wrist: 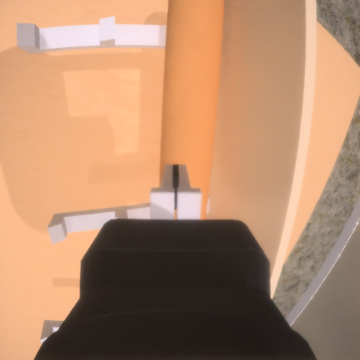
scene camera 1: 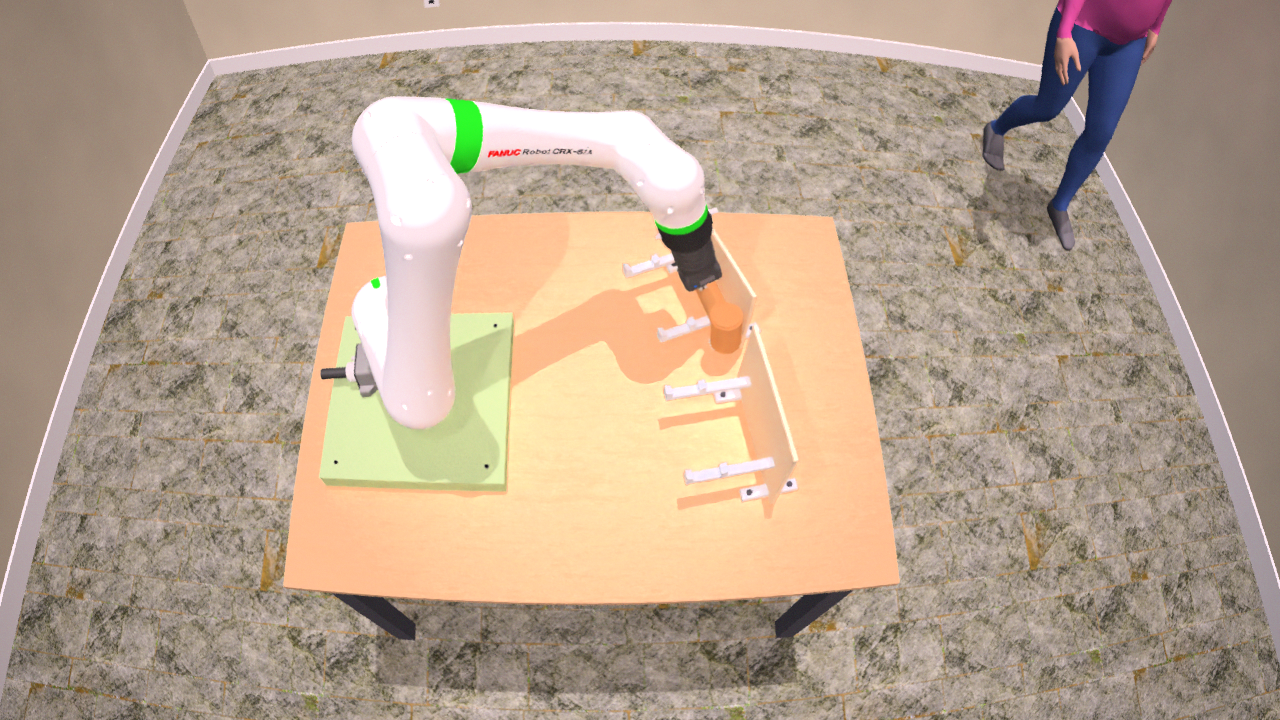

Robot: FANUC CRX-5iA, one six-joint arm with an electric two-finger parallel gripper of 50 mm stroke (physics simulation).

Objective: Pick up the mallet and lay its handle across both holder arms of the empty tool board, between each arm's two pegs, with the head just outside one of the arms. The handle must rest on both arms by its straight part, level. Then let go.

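Observation:
The orange mallet (scene camera 1: 725, 328) (wrist: 193, 90) lies with its handle across the arms of the far tool board (scene camera 1: 738, 274) (wrist: 260, 110), close to its panel. Its head is outside the nearer of these arms, towards the empty board; in the wrist view the head is hidden by the gripper body. My gripper (scene camera 1: 704, 287) (wrist: 175, 177) is shut with nothing between its fingers. The closed fingertips overlap the handle in the wrist view, and the handle passes behind them. The empty tool board (scene camera 1: 771, 402) stands nearer the front, with two white holder arms, one (scene camera 1: 684, 391) and another (scene camera 1: 707, 473).
The far board's white arms, one (scene camera 1: 646, 266) (wrist: 70, 38) and another (scene camera 1: 677, 331) (wrist: 90, 221), reach towards the robot base. The green base plate (scene camera 1: 478, 429) is on the left of the wooden table (scene camera 1: 590, 537). A person (scene camera 1: 1093, 98) is on the floor beyond the table.

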